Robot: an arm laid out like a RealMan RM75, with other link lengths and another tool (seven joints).
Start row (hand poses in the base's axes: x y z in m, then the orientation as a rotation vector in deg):
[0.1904, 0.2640, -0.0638, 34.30, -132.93, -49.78]
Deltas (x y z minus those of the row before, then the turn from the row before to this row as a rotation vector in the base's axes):
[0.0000, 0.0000, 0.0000, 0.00, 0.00, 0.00]
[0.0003, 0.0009, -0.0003, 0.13, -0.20, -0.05]
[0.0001, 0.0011, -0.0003, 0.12, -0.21, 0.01]
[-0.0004, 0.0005, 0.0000, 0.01, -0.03, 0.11]
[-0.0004, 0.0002, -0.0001, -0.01, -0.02, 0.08]
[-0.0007, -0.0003, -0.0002, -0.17, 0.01, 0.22]
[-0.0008, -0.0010, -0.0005, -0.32, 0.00, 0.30]
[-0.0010, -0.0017, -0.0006, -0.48, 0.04, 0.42]
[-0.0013, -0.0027, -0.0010, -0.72, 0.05, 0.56]
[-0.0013, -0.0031, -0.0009, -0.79, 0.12, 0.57]
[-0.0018, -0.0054, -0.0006, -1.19, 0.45, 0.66]
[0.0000, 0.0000, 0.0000, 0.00, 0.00, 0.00]
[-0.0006, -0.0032, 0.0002, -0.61, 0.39, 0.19]
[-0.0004, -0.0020, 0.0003, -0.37, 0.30, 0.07]
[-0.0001, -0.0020, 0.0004, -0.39, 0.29, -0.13]
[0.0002, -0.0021, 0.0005, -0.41, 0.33, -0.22]
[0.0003, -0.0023, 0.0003, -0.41, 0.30, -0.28]
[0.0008, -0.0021, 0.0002, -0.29, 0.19, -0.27]
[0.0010, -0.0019, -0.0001, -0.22, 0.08, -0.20]
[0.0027, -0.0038, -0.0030, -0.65, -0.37, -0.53]
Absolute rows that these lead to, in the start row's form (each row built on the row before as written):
[0.1904, 0.2640, -0.0638, 34.30, -132.93, -49.78]
[0.1907, 0.2649, -0.0641, 34.41, -133.09, -49.94]
[0.1908, 0.2660, -0.0644, 34.59, -133.24, -50.06]
[0.1904, 0.2665, -0.0644, 34.73, -133.21, -50.02]
[0.1900, 0.2667, -0.0645, 34.83, -133.19, -49.97]
[0.1893, 0.2664, -0.0647, 35.00, -133.12, -49.66]
[0.1885, 0.2654, -0.0652, 35.20, -133.07, -49.14]
[0.1875, 0.2637, -0.0658, 35.44, -132.97, -48.37]
[0.1862, 0.2610, -0.0668, 35.73, -132.85, -47.25]
[0.1849, 0.2579, -0.0677, 35.96, -132.68, -46.05]
[0.1831, 0.2525, -0.0683, 35.93, -132.26, -44.38]
[0.1831, 0.2525, -0.0683, 35.93, -132.26, -44.38]
[0.1825, 0.2493, -0.0681, 35.67, -131.97, -43.62]
[0.1821, 0.2473, -0.0678, 35.43, -131.75, -43.19]
[0.1820, 0.2453, -0.0674, 34.96, -131.64, -42.83]
[0.1822, 0.2432, -0.0669, 34.36, -131.54, -42.49]
[0.1825, 0.2409, -0.0666, 33.71, -131.49, -42.18]
[0.1833, 0.2388, -0.0664, 33.18, -131.51, -41.99]
[0.1843, 0.2369, -0.0665, 32.82, -131.58, -41.83]
[0.1870, 0.2331, -0.0695, 32.11, -132.31, -41.26]

